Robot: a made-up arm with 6 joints.
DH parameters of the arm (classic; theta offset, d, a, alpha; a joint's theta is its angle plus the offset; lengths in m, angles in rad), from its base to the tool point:
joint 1: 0 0.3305 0 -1.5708
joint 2: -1.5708 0 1.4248 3.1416
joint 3: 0 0 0 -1.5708
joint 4: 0 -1.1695 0 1.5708
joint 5: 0 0.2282 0 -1.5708
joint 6: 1.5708 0 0 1.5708
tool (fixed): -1.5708 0 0 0
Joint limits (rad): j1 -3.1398..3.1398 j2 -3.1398..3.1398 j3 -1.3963..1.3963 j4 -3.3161..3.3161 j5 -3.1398..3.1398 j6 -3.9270..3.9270
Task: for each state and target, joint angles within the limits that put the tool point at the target. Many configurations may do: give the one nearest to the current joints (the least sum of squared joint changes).
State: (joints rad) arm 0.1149 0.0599 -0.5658 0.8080 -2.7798 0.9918
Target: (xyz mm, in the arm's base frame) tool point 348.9 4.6 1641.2
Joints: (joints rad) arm 0.3830 -0.6374 -0.6583 0.9852 -2.7798 0.9918
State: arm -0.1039 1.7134 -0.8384 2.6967 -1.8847 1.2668
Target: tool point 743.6 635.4 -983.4
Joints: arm 0.4974 1.7325 -0.3191 2.6732 -1.8847 1.2668
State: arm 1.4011 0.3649 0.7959 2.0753 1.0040 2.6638
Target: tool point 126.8 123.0 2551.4
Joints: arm 0.9231 -0.4206 0.2708 1.4526 1.0040 2.6638
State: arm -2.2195 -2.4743 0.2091 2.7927 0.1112 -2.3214
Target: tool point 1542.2 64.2 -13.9
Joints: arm -2.9553 -2.5917 -0.3315 2.9188 0.1112 -2.3214
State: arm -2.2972 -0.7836 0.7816 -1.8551 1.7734 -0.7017
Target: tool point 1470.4 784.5 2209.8
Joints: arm -2.6052 -0.9818 1.1861 -1.9158 1.7734 -0.7017
